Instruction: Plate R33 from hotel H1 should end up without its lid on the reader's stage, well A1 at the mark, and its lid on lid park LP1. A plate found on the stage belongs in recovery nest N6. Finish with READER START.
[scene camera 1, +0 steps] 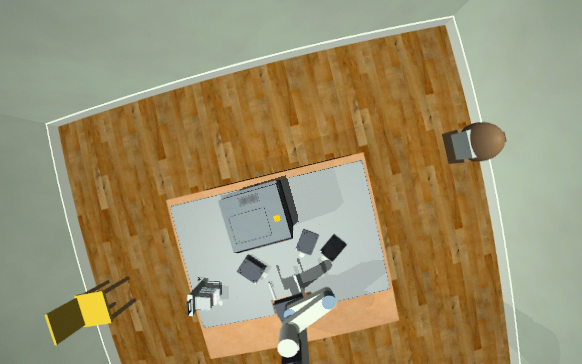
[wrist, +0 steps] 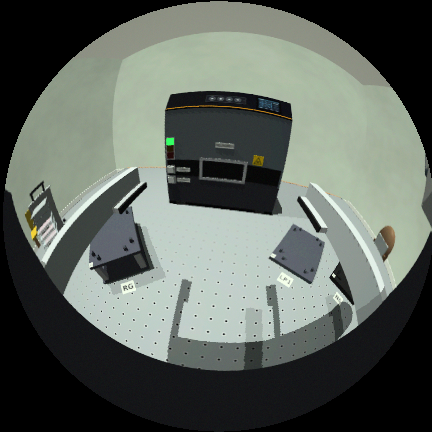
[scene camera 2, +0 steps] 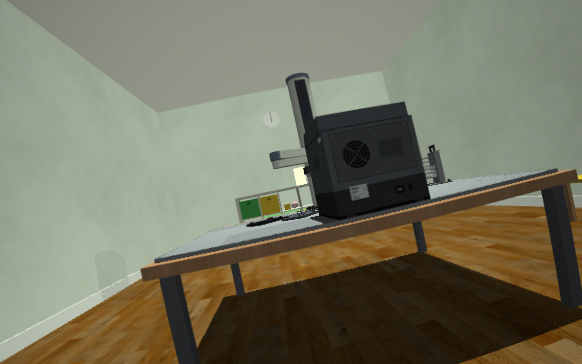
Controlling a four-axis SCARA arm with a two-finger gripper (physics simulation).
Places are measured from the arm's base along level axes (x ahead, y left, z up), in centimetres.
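Pixels of known places: gripper, fingertip midpoint: (scene camera 1: pixel 281 278) (wrist: pixel 222 178).
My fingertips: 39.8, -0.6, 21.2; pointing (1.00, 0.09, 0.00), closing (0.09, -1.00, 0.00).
Note:
Behind a point stands the place of what it marks, as x, y, z.
My gripper (scene camera 1: pixel 285 287) @(39.8, -0.6, 21.2) (wrist: pixel 222 178) @(39.8, -0.6, 21.2) is open and empty, above the table in front of the reader (scene camera 1: pixel 250 215) @(84.8, 4.6, 36.1) (scene camera 2: pixel 370 155) @(99.4, 2.1, 19.6) (wrist: pixel 227 130) @(65.3, 1.7, 24.3). The reader's framed front opening (wrist: pixel 222 170) @(65.3, 2.1, 13.4) is dark; no stage shows outside it. A green lamp is lit on its front. Lid park LP1 (scene camera 1: pixel 307 241) @(52.5, -21.2, 2.2) (wrist: pixel 298 252) @(50.3, -19.2, 2.3) is bare, with small pegs on top. The black nest N6 (scene camera 1: pixel 333 247) @(44.0, -38.2, 2.5) (wrist: pixel 342 280) @(41.2, -31.7, 2.5) shows no plate and is partly hidden by the right finger in the wrist view. The hotel (scene camera 1: pixel 206 296) @(34.6, 53.9, 14.8) (scene camera 2: pixel 436 167) @(38.8, 60.1, 10.5) (wrist: pixel 46 215) @(33.2, 54.3, 12.4) holds several pale plates; which is R33 cannot be read.
The dark raised RG stand (scene camera 1: pixel 251 268) @(44.2, 21.3, 7.3) (wrist: pixel 114 240) @(40.5, 19.5, 7.3) stands between the hotel and LP1, partly behind the left finger in the wrist view. The arm's column (scene camera 2: pixel 301 105) @(7.7, -2.3, 67.6) stands at the table edge opposite the reader. A yellow chair (scene camera 1: pixel 93 308) stands on the floor beyond the hotel.

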